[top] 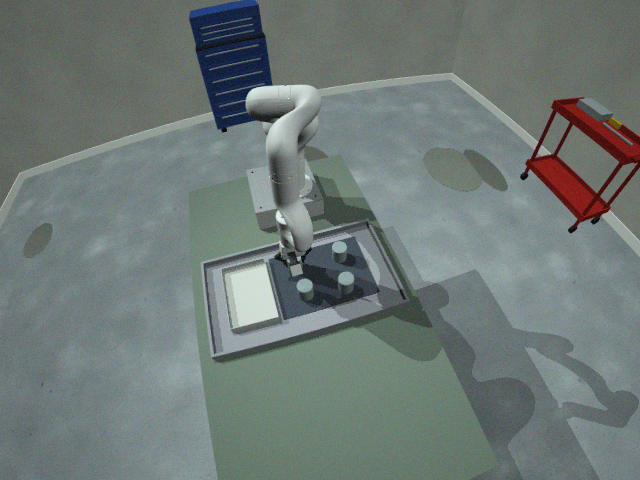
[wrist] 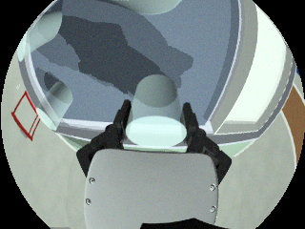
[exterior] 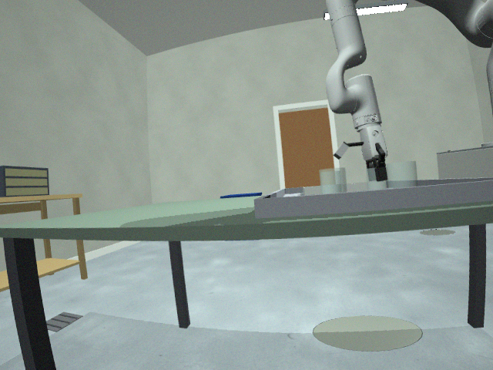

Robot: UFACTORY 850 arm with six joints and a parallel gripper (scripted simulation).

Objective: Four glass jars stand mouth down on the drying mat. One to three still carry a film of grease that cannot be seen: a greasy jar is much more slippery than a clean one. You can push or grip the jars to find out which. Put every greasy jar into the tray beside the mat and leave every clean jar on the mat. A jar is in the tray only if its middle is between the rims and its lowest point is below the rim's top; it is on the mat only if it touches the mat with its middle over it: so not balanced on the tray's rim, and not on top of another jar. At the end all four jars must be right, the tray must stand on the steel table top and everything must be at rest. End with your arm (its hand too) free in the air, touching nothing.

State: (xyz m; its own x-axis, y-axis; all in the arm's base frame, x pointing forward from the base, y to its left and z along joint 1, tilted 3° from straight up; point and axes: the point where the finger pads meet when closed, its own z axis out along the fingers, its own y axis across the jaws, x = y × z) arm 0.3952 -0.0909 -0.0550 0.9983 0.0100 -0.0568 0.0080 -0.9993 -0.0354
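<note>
The white tray lies 8 cm ahead of my hand, 22 cm to the right of it and 4 cm below it. The rest, counted from my hand: rimmed steel table top (9 cm ahead, 1 cm to the right, 5 cm below); then dark drying mat (8 cm ahead, 10 cm to the left, 5 cm below).
</note>
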